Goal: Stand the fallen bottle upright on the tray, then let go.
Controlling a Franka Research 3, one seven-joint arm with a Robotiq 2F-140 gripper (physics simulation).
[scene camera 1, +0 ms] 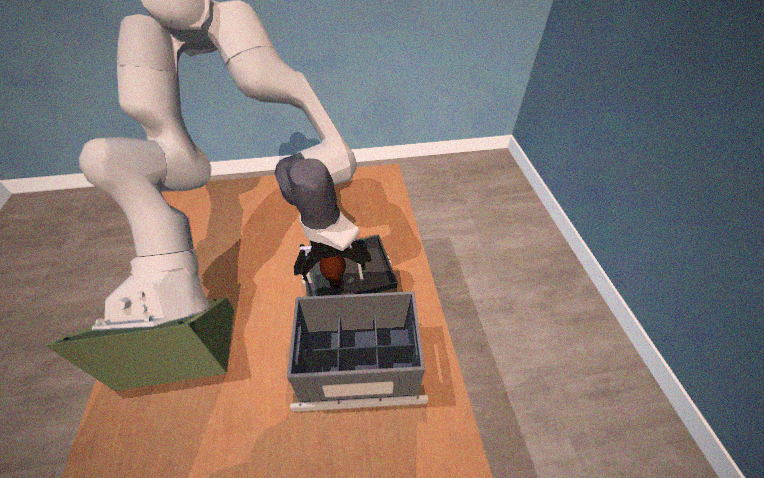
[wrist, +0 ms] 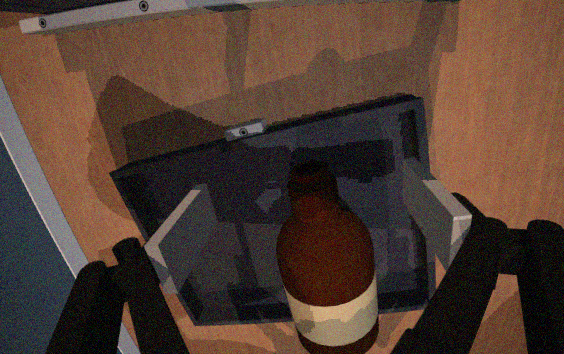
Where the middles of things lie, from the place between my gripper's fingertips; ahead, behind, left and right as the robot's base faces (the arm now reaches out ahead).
Now: the brown bottle (wrist: 324, 251) 1 cm behind my hand, 6 cm to the left of it and 1 cm below it.
